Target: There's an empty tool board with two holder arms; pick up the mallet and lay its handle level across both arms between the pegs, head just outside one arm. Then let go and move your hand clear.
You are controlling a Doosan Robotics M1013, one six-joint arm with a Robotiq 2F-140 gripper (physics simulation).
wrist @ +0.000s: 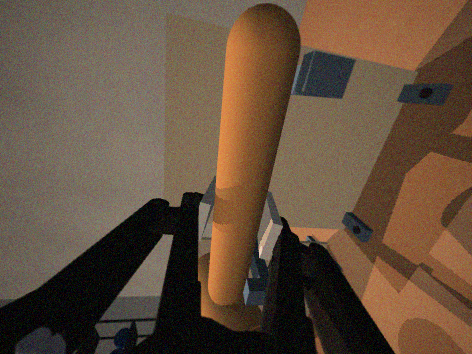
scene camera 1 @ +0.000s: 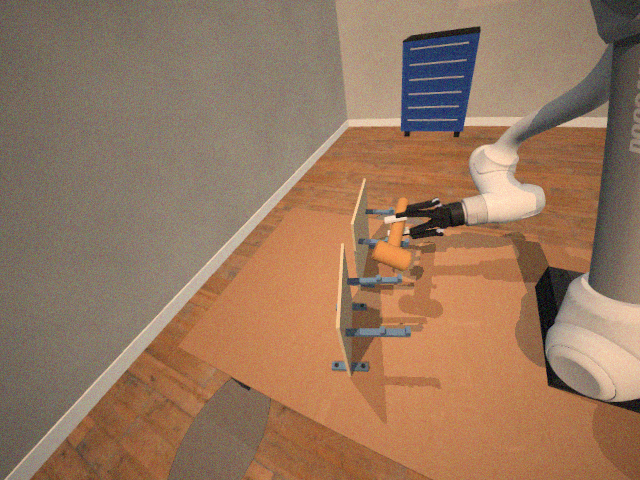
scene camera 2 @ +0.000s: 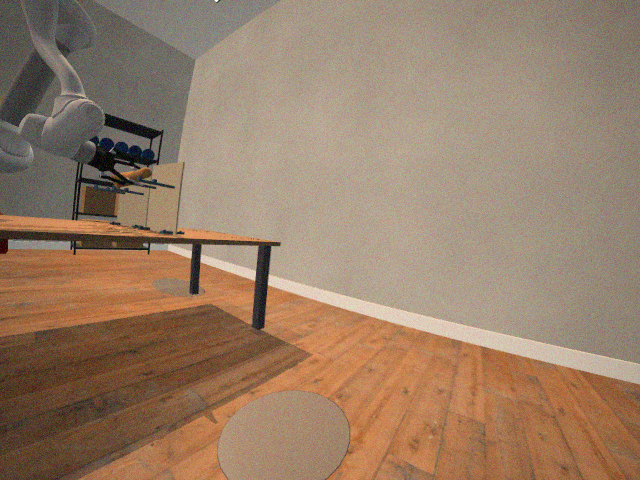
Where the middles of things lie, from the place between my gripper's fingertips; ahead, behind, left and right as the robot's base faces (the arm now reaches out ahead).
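I see the orange mallet [scene camera 1: 389,253], and it is 5 cm behind my hand.
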